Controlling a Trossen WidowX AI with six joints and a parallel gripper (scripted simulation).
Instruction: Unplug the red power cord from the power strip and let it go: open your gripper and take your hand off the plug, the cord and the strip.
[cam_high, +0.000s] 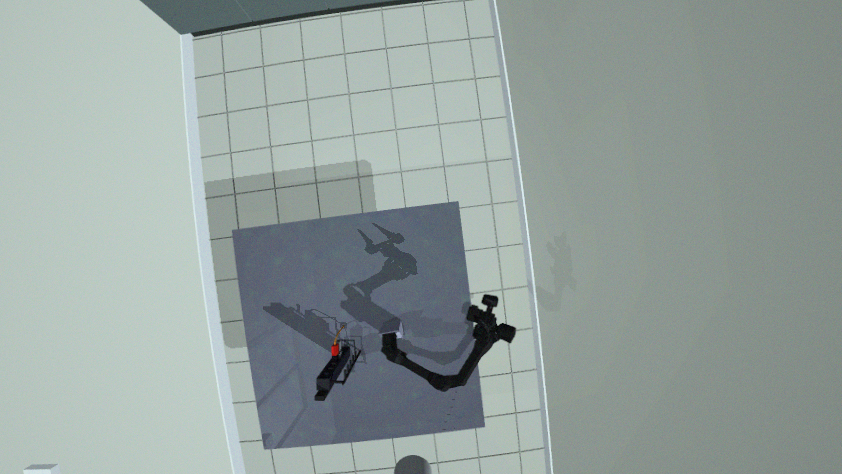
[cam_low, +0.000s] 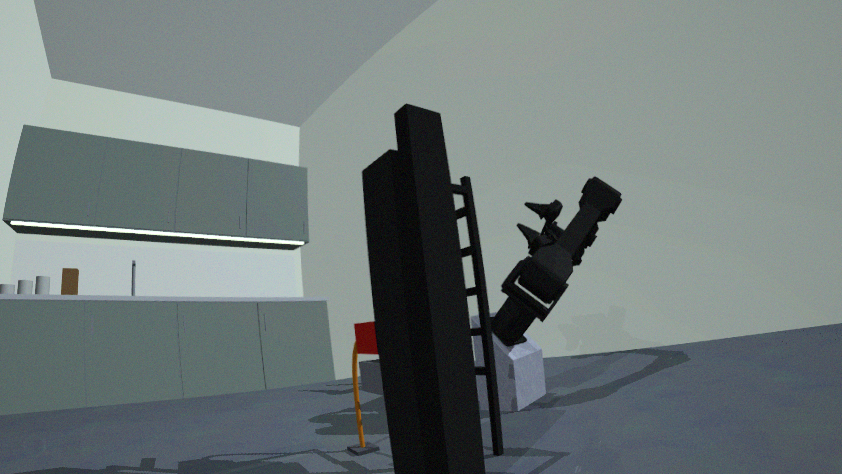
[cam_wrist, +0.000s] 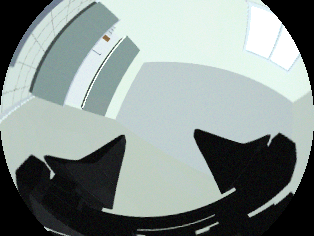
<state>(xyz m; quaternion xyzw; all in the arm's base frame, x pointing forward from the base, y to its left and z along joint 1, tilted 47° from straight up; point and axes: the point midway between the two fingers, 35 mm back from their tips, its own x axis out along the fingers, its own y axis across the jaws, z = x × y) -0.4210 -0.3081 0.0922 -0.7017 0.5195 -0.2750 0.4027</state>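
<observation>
Now: gripper tip 700 mm short of the red plug, 200 mm to the right of it and 270 mm above it. Also, from my gripper tip: black power strip (710 mm ahead, 270 mm to the left, 270 mm below); then black ladder-like rack (620 mm ahead, 270 mm to the left, 270 mm below).
</observation>
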